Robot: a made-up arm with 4 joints.
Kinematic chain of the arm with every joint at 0, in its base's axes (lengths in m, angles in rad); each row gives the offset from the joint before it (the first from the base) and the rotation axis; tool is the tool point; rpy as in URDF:
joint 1: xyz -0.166 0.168 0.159 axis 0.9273 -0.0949 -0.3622
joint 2: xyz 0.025 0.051 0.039 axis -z
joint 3: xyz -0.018 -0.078 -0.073 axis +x
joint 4: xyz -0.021 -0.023 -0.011 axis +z
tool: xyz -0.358 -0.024 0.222 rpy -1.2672 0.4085 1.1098
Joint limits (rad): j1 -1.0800..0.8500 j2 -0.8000..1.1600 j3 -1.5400..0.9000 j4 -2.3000..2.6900
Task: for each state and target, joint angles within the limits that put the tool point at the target. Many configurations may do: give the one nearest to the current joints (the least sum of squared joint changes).
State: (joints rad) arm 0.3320 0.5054 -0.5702 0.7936
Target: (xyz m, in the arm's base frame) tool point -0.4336 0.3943 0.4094
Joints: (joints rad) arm -0.0143 0.4584 -1.1568 0.5170
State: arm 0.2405 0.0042 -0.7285 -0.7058
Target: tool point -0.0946 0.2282 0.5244
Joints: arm 0.8500 0.5988 0.0834 -1.3470
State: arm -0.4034 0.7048 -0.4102 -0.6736
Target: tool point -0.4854 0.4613 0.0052
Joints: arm -1.0013 1.0341 -0.3011 -0.1512
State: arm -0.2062 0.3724 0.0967 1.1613
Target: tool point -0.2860 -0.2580 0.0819
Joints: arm 0.3140 0.2469 0.3086 1.6898
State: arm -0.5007 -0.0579 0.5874 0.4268
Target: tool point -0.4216 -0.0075 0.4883
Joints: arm -0.9884 0.1581 0.3686 0.5448
